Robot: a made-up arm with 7 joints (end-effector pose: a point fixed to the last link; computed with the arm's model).
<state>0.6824 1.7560 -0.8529 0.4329 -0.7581 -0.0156 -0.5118</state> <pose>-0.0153 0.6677 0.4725 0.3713 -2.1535 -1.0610</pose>
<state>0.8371 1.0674 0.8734 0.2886 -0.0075 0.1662 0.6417</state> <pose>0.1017 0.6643 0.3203 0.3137 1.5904 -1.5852</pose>
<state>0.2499 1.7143 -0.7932 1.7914 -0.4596 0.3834 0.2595</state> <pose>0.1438 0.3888 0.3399 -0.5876 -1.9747 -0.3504</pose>
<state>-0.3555 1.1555 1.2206 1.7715 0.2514 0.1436 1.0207</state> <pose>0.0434 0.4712 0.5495 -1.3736 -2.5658 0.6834</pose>
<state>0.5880 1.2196 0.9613 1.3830 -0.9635 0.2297 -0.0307</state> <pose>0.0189 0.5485 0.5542 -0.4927 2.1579 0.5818</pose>
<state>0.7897 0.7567 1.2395 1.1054 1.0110 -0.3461 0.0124</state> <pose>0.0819 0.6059 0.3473 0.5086 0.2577 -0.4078</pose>
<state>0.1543 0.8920 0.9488 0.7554 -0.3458 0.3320 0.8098</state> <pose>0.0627 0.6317 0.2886 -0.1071 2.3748 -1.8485</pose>
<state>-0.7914 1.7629 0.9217 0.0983 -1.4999 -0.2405 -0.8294</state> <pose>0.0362 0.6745 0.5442 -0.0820 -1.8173 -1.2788</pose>
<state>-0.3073 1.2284 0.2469 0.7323 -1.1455 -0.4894 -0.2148</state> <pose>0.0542 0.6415 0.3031 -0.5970 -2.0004 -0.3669</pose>
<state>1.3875 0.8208 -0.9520 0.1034 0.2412 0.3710 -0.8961</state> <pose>0.3592 0.5425 0.3646 -0.7575 2.4406 -0.0276</pose>
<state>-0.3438 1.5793 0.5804 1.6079 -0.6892 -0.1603 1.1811</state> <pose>0.1901 0.4279 0.5306 -0.3515 -1.7358 -0.2766</pose>
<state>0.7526 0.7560 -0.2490 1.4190 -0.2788 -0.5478 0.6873</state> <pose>0.3098 0.3857 0.3785 -2.0787 -2.0307 -0.0162</pose>
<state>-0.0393 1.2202 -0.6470 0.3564 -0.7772 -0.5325 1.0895</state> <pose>0.0262 0.6478 0.2299 0.0890 -0.6005 0.5448</pose>
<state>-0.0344 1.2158 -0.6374 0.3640 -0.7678 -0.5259 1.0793</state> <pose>0.0286 0.6462 0.2279 0.0745 -0.6319 0.5488</pose>
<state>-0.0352 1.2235 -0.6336 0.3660 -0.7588 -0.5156 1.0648</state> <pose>0.0288 0.6470 0.2316 0.0803 -0.6602 0.5466</pose>
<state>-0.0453 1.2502 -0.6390 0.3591 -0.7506 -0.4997 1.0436</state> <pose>0.0258 0.6516 0.2443 0.1180 -0.6828 0.5334</pose>
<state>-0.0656 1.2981 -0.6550 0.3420 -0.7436 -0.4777 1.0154</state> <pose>0.0197 0.6596 0.2674 0.1912 -0.6977 0.5052</pose>
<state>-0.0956 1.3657 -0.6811 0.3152 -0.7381 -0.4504 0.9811</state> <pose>0.0124 0.6691 0.3013 0.2965 -0.7033 0.4584</pose>
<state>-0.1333 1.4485 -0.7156 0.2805 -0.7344 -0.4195 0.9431</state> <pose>0.0061 0.6775 0.3446 0.4251 -0.6978 0.3917</pose>
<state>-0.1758 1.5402 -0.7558 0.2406 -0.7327 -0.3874 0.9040</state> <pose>0.0032 0.6823 0.3943 0.5651 -0.6810 0.3071</pose>
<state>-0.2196 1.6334 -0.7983 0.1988 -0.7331 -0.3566 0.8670</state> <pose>0.0051 0.6818 0.4458 0.7039 -0.6539 0.2106</pose>
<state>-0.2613 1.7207 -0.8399 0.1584 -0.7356 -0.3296 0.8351</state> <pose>0.0113 0.6764 0.4943 0.8304 -0.6185 0.1121</pose>
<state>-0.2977 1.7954 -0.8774 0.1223 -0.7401 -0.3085 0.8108</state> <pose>0.0202 0.6677 0.5355 0.9365 -0.5786 0.0226</pose>
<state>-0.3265 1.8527 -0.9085 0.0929 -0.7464 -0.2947 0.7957</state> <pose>0.0292 0.6584 0.5667 1.0178 -0.5382 -0.0477</pose>
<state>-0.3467 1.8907 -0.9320 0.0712 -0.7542 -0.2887 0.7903</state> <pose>0.0364 0.6509 0.5873 1.0738 -0.5003 -0.0933</pose>
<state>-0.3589 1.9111 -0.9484 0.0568 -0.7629 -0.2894 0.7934</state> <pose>0.0407 0.6464 0.5987 1.1079 -0.4665 -0.1147</pose>
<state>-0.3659 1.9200 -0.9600 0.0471 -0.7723 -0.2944 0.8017</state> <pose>0.0429 0.6441 0.6043 1.1282 -0.4357 -0.1202</pose>
